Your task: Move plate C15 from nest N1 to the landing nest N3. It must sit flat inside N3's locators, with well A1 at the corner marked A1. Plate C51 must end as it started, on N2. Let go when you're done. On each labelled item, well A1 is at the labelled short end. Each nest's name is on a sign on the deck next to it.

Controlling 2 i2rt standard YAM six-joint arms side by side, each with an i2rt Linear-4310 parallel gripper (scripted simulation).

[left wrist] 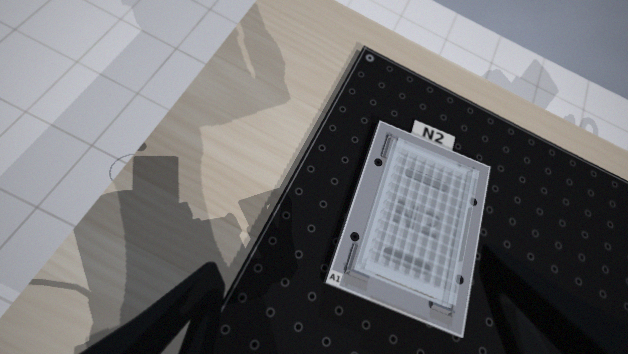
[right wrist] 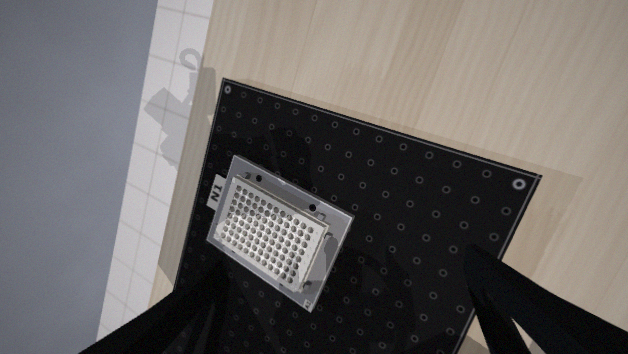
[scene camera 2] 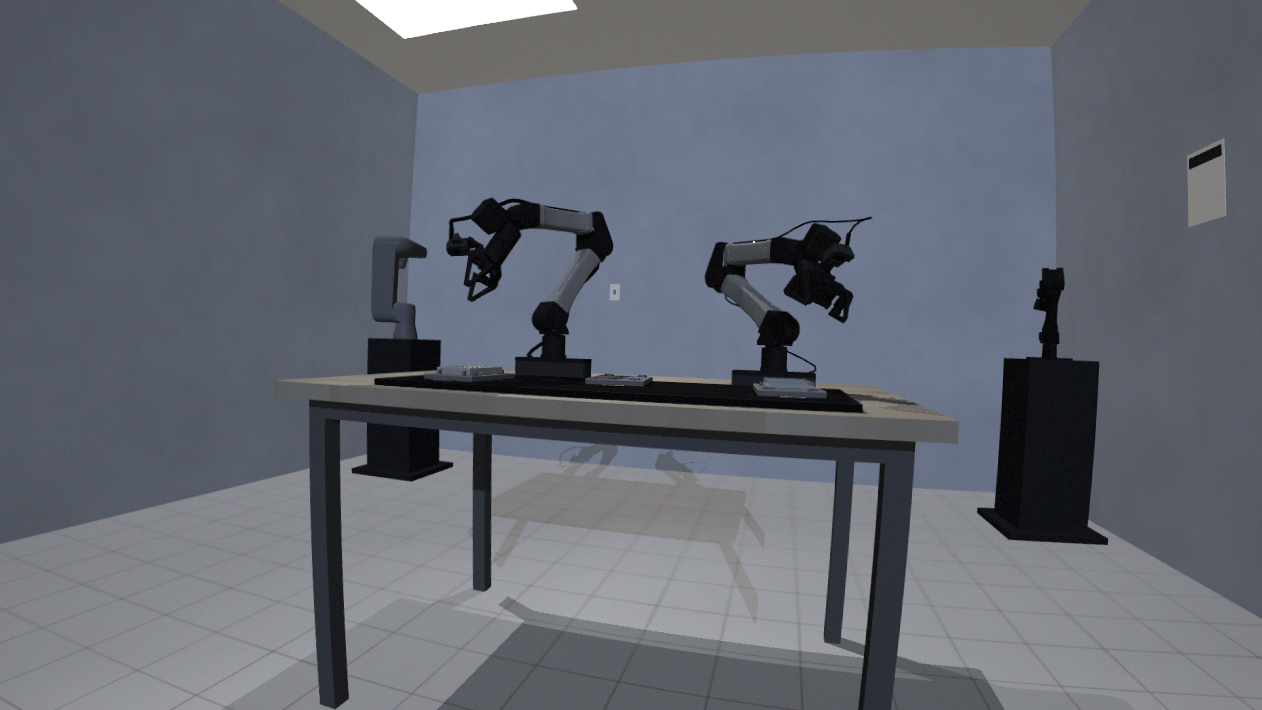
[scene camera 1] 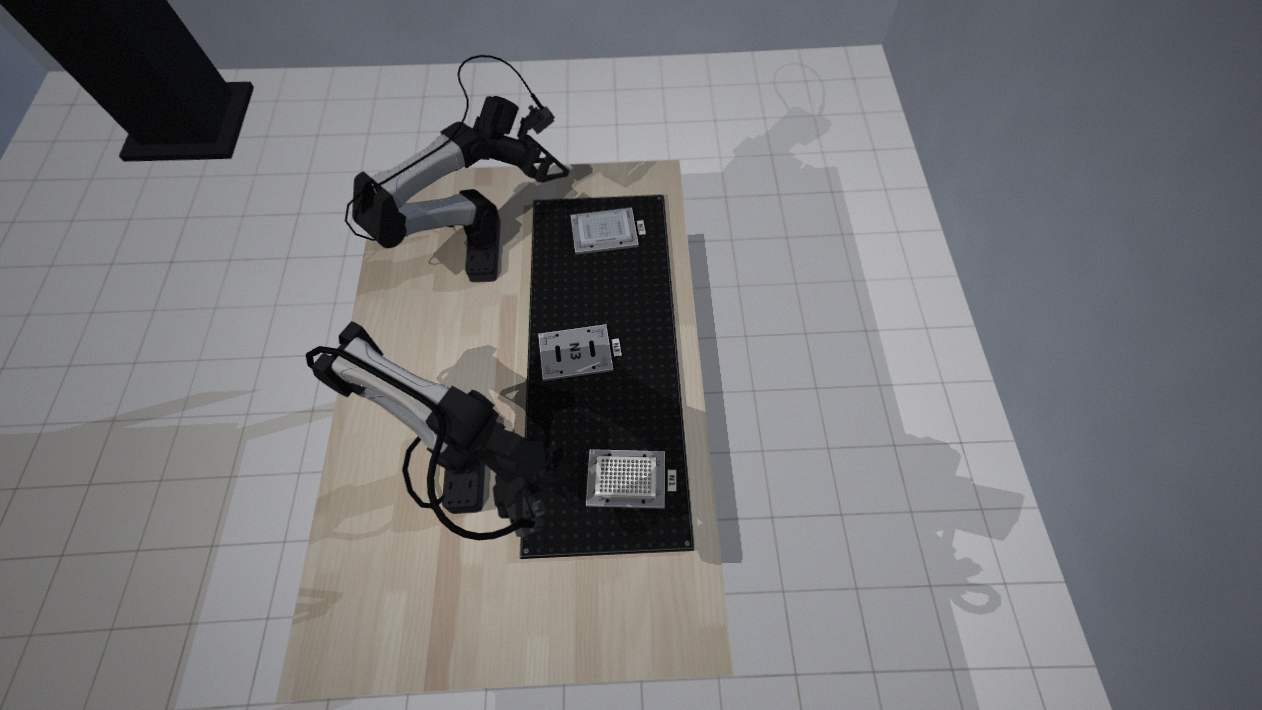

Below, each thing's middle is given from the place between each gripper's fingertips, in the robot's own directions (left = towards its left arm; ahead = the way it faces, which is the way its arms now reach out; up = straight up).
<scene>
The nest N3 [scene camera 1: 548, 354] is 30 mm ahead of my right hand [scene camera 1: 553, 502], 400 mm to the left of it and 200 mm below it.
My left hand [scene camera 2: 826, 312] is 30 mm short of the nest N3, 430 mm to the left of it and 160 mm above it.
</scene>
